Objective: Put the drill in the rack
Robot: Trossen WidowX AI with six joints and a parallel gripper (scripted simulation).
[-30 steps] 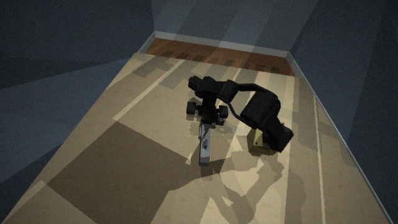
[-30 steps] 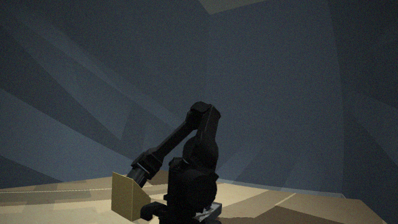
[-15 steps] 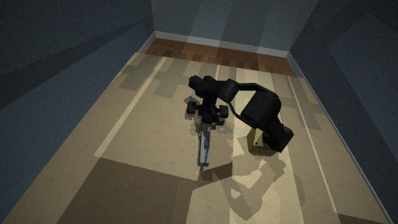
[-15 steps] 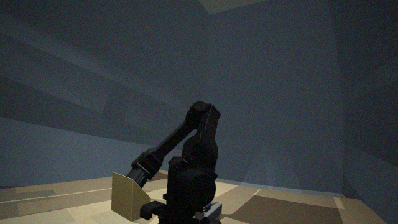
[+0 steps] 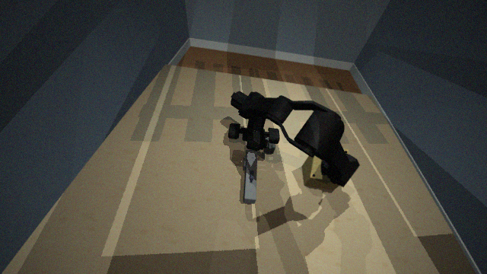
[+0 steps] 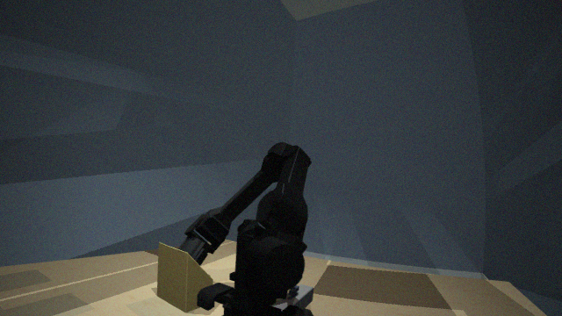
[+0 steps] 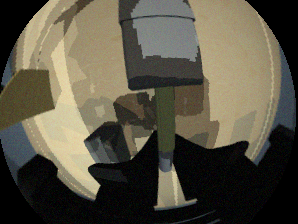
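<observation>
Now: the drill 40 mm to the left of my gripper tip and 30 mm above it. From my gripper tip the other things lie so: grey housing (140 mm to the left, 20 mm above, 10 mm ahead); small grey rack (80 mm behind, 20 mm to the right); key (170 mm to the left, 40 mm above, 10 mm ahead).
</observation>
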